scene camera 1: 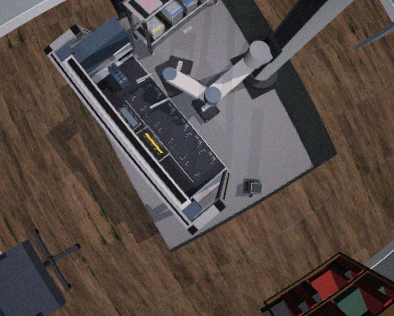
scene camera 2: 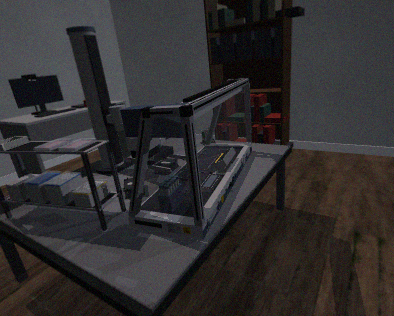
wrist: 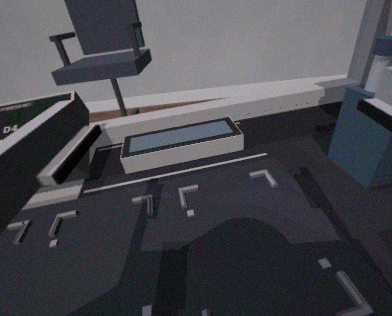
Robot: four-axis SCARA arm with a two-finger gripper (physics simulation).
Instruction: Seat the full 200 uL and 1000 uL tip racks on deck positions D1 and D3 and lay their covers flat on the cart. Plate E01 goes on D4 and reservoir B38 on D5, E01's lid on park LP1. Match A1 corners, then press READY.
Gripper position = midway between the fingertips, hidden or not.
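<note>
There's nothing in my gripper (wrist: pixel 223 101). I can see a shallow trough (wrist: pixel 154 149), and there's a deck frame and clear walls (scene camera 2: pixel 222 128) too; the wrist view also has the deck frame and clear walls (wrist: pixel 125 68).
</note>
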